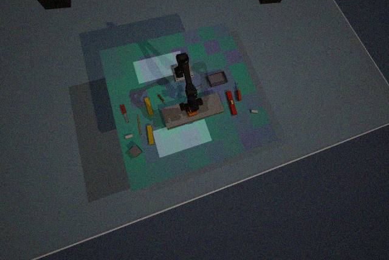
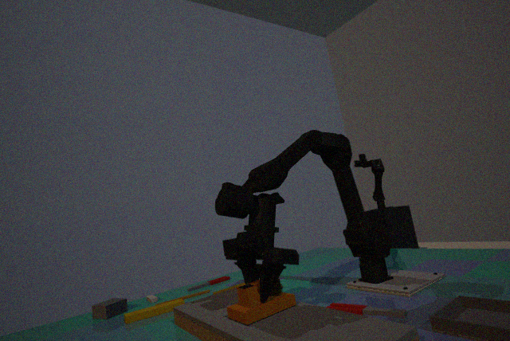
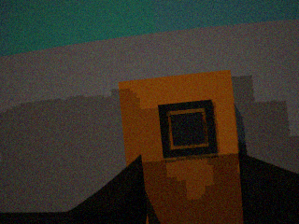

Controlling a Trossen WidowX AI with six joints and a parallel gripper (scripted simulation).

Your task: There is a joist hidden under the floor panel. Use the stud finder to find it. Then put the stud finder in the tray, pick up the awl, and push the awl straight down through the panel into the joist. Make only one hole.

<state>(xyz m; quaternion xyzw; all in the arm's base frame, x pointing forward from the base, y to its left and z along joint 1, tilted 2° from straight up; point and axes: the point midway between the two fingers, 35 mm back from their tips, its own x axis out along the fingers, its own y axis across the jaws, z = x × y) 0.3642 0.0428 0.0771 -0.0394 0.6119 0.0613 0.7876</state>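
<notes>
My gripper tip is now 270 mm past the grey tray, 300 mm to the right of it and 50 mm above it. From my gripper tip the other things lie so: stud finder: 20 mm above; then red level: 20 mm behind, 380 mm to the left, 50 mm below; then brown-handled awl: 140 mm behind, 230 mm to the right, 60 mm below.
</notes>
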